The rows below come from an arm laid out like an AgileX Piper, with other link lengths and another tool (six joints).
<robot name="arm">
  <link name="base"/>
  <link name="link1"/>
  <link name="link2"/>
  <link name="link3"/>
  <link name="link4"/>
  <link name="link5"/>
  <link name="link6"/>
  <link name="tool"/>
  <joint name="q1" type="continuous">
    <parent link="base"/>
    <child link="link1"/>
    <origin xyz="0 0 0.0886" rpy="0 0 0"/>
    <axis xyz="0 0 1"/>
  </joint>
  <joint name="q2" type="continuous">
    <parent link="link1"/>
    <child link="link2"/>
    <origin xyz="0 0 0" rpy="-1.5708 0 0"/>
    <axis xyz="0 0 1"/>
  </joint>
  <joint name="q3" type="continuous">
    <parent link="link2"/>
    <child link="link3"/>
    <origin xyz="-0.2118 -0.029 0" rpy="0 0 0"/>
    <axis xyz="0 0 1"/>
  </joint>
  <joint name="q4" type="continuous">
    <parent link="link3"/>
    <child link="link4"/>
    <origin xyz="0.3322 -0.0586 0" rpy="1.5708 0 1.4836"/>
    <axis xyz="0 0 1"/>
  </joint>
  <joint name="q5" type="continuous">
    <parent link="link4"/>
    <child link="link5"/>
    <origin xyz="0 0 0" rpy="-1.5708 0 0"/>
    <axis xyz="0 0 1"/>
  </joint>
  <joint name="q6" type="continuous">
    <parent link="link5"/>
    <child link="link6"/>
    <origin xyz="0 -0.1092 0" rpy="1.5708 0 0"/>
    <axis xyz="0 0 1"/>
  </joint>
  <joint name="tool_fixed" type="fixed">
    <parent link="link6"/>
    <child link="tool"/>
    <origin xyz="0.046 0.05 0.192" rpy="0 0.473 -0.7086"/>
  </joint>
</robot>
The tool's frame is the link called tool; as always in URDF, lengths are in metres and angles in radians. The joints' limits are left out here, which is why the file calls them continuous.
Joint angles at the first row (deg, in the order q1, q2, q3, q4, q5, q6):
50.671, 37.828, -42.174, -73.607, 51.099, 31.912
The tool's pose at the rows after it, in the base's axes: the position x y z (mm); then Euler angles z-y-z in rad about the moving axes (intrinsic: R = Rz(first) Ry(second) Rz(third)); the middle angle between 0 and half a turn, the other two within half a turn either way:
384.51 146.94 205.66 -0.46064 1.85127 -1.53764
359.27 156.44 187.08 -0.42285 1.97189 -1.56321
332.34 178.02 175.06 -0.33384 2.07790 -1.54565
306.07 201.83 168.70 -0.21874 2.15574 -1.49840
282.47 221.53 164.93 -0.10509 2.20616 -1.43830
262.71 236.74 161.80 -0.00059 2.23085 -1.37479
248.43 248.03 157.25 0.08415 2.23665 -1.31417
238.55 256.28 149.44 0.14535 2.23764 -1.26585
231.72 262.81 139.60 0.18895 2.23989 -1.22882
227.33 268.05 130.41 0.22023 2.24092 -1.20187
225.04 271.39 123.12 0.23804 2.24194 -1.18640
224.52 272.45 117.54 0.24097 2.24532 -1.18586
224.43 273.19 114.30 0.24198 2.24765 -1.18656
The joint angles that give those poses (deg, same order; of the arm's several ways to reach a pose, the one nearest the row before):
50.672, 36.914, -44.527, -63.606, 55.235, 23.719
50.671, 35.443, -46.043, -53.019, 57.518, 16.948
50.671, 33.479, -46.612, -43.072, 57.860, 11.731
50.671, 30.955, -46.081, -34.359, 57.108, 7.500
50.672, 27.943, -44.539, -27.315, 56.056, 4.285
50.672, 24.322, -41.949, -21.844, 54.613, 1.832
50.672, 20.380, -38.439, -18.055, 52.727, 0.437
50.669, 16.689, -34.571, -15.476, 50.849, -0.213
50.675, 13.606, -30.884, -13.659, 49.154, -0.411
50.671, 11.230, -27.776, -12.372, 47.652, -0.512
50.671, 9.701, -25.586, -11.651, 46.591, -0.518
50.670, 9.184, -24.482, -11.471, 46.135, -0.519
50.672, 9.055, -23.936, -11.392, 45.837, -0.517

